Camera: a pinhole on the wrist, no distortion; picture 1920 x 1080 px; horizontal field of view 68.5 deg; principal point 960.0 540.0 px. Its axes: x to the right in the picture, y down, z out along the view. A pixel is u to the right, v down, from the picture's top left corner.
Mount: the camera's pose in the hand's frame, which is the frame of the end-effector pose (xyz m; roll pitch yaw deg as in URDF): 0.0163 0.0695 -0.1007 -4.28 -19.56 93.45
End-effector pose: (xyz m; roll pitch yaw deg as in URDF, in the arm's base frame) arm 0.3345 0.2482 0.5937 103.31 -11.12 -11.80
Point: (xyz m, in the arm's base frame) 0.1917 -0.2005 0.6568
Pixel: 1808 568
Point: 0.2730 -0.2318 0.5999
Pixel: 1576 368
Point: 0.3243 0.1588 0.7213
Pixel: outside the picture
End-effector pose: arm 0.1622 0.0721 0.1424 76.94 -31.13 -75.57
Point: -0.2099 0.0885 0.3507
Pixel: 1727 424
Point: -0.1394 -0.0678 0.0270
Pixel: 585 559
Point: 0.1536 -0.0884 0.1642
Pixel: outside the picture
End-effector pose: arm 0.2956 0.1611 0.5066 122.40 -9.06 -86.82
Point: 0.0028 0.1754 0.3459
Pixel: 1318 683
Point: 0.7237 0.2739 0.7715
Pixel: behind the camera
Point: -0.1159 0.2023 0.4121
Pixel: 1743 722
